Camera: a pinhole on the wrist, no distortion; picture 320 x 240 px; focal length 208.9 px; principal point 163.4 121.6 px. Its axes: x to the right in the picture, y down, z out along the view. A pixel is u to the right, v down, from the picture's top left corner.
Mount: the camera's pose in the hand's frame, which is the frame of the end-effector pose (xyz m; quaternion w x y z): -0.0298 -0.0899 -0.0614 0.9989 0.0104 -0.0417 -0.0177
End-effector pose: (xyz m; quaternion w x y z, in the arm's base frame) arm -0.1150 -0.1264 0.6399 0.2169 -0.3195 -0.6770 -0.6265
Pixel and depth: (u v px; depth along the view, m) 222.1 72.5 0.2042
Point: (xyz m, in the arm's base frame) -0.2068 0.0173 0.5261
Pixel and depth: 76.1 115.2 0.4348
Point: 0.0228 0.1844 0.3504
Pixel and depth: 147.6 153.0 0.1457
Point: -0.1191 -0.0533 0.5436
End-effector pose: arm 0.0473 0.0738 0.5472 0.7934 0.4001 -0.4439 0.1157
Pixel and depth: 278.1 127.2 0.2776
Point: 0.0155 -0.1723 0.6416
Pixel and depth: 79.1 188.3 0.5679
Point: -0.4732 -0.1780 0.4957
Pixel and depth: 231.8 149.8 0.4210
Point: -0.1116 -0.2426 0.6877
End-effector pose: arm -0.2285 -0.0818 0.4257 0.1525 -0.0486 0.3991 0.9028
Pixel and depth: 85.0 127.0 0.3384
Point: -0.0185 0.1226 0.5853
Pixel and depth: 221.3 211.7 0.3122
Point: -0.2639 0.0950 0.6193
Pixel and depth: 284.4 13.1 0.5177
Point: -0.2984 0.5583 0.4329
